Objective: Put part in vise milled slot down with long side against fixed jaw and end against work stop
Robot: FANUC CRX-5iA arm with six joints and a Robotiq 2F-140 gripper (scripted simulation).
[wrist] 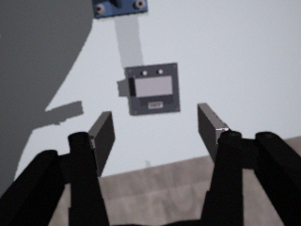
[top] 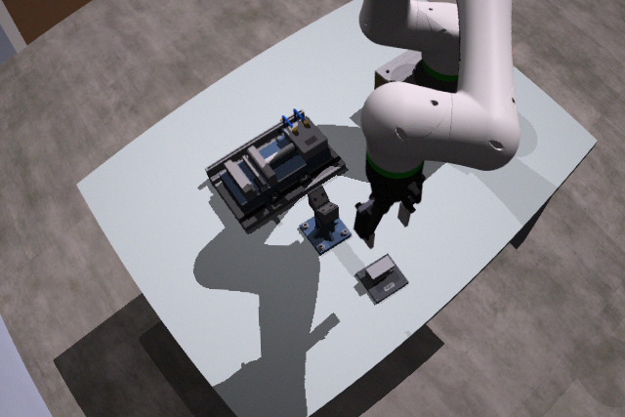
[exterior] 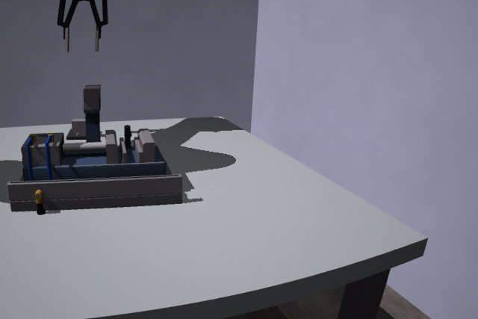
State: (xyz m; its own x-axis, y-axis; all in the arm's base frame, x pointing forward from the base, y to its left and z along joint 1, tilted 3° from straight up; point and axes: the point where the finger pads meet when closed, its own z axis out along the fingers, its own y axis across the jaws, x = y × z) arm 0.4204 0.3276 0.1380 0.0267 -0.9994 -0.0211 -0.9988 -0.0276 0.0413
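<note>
My hand is 1 cm to the right of the part and 23 cm above it. Also, from my hand: dark infeed plate (1 cm to the left, 26 cm below); then blue work stop (14 cm ahead, 29 cm to the right, 20 cm below); then black work stop (14 cm ahead, 31 cm to the right, 17 cm below).
</note>
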